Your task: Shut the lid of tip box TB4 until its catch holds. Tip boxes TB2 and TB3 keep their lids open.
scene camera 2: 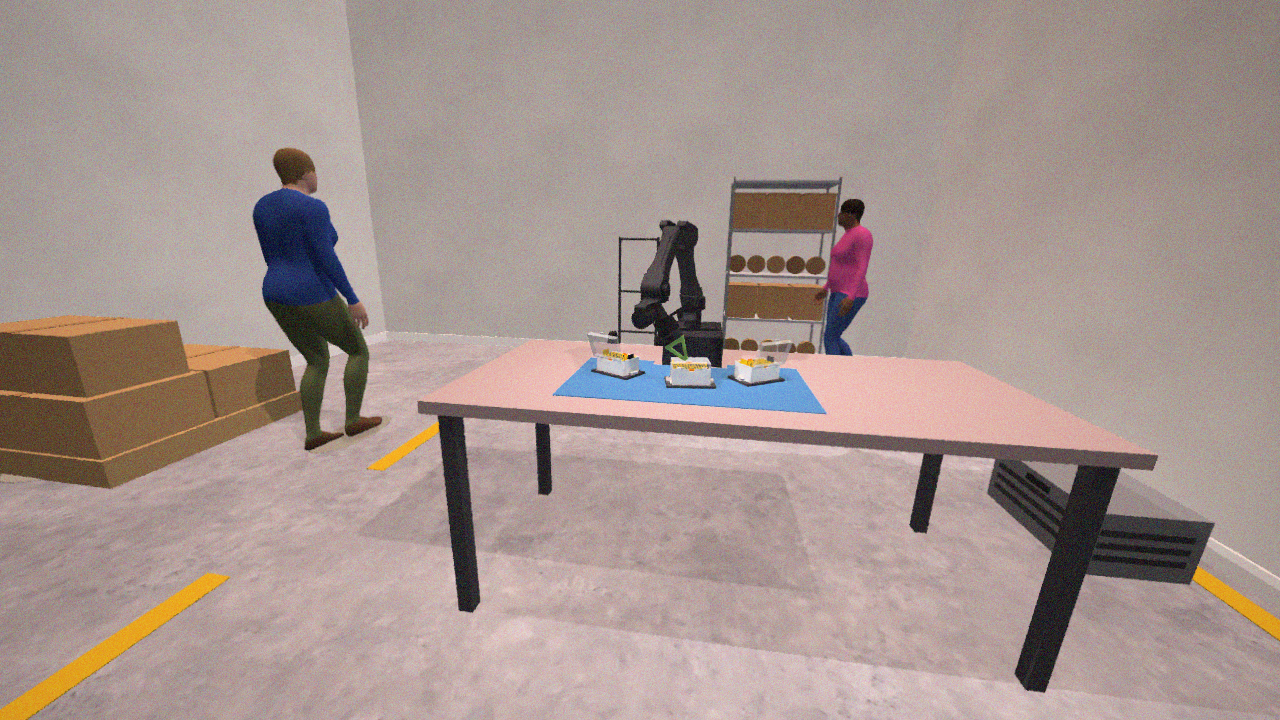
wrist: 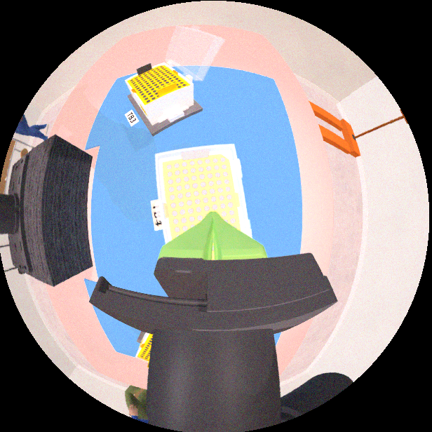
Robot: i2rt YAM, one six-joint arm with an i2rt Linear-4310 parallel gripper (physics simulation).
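Seen in the pictures: gripper, fingertip midpoint: (scene camera 2: 686,360); arm's base at its link origin: (scene camera 2: 692,328).
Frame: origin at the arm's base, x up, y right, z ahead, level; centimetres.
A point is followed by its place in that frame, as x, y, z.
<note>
Tip box TB4 (scene camera 2: 691,374) {-7.6, 4.5, 37.3} (wrist: 202,172) is the white middle box with a yellow rack. Its clear lid (wrist: 195,154) lies over the rack; whether the catch holds cannot be told. My gripper (scene camera 2: 684,355) {-3.9, 5.9, 33.8} (wrist: 212,216) is shut and empty, its green fingertips close above TB4's lid; whether they touch it is unclear. Tip box TB3 (scene camera 2: 756,369) {-5.8, -15.8, 35.8} (wrist: 172,103), on the right in the scene view, has its clear lid (scene camera 2: 775,350) {0.0, -21.7, 35.3} (wrist: 194,49) standing open. Tip box TB2 (scene camera 2: 617,364) {-7.5, 28.0, 27.4} (wrist: 145,349), on the left, has its lid (scene camera 2: 601,342) {0.1, 33.2, 28.3} open; the wrist view hides most of it.
The boxes are on a blue mat (scene camera 2: 608,394) {-11.9, 29.9, 45.0} (wrist: 272,175) on a pink table (scene camera 2: 904,394) {-12.2, -61.8, 40.4}. A black block (wrist: 70,210) stands at the left of the wrist view. Two people (scene camera 2: 299,241) (scene camera 2: 850,259) stand beyond the table, near cartons (scene camera 2: 89,367) and a shelf rack (scene camera 2: 787,184).
</note>
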